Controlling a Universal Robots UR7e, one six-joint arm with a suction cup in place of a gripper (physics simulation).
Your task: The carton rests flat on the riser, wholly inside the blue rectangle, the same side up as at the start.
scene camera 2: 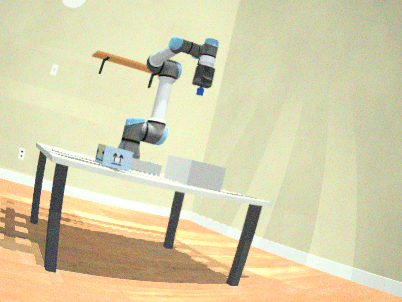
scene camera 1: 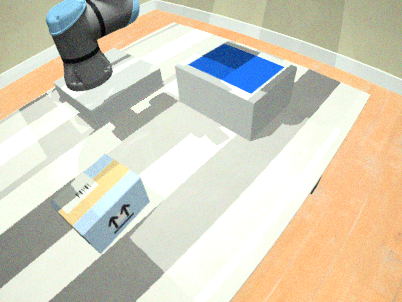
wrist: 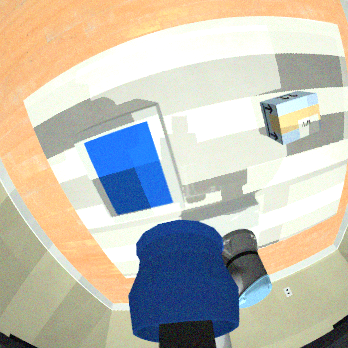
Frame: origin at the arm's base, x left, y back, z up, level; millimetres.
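Seen in the pictures: hand at its tool point: [scene camera 2: 199, 94] [wrist: 179, 253]; arm's base at its link origin: [scene camera 1: 89, 76] [wrist: 235, 243].
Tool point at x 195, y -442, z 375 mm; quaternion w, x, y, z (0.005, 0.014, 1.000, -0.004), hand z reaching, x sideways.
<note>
Pixels of each thing's middle, then the offset from my tool point to it. "*": a spot on its surface instead. Level surfaces: height alone.
- carton at the middle of its body: [scene camera 1: 102, 202] [wrist: 291, 114] [scene camera 2: 113, 157] dx -341, dy +2, dz -389 mm
- riser at the middle of its body: [wrist: 133, 163] [scene camera 1: 235, 84] [scene camera 2: 193, 173] dx +103, dy +105, dz -374 mm
- grey block with a blue rectangle, surface spot: [wrist: 131, 145] [scene camera 1: 248, 78] * dx +85, dy +41, dz -314 mm
- striped table at its surface level: dz -434 mm
The carton [scene camera 1: 107, 192] [scene camera 2: 114, 157] [wrist: 291, 116] is light blue with a yellow band, a white barcode label on top and black arrows on its sides; it rests on the table apart from the riser. The riser [scene camera 1: 215, 102] [scene camera 2: 206, 175] [wrist: 172, 161] is a grey block with a blue rectangle [scene camera 1: 252, 75] [wrist: 131, 145] on its top; part of the rectangle is in shadow. My suction gripper [scene camera 2: 200, 94] [wrist: 180, 225], a blue cup, is open and empty, high above the table near the riser's side; it does not show in scene camera 1.
The striped table [scene camera 1: 300, 165] [scene camera 2: 240, 198] [wrist: 220, 35] carries the arm's low grey base block [scene camera 1: 125, 82] [scene camera 2: 148, 167] behind the carton and beside the riser. A brown wall shelf [scene camera 2: 120, 60] hangs behind the arm.
</note>
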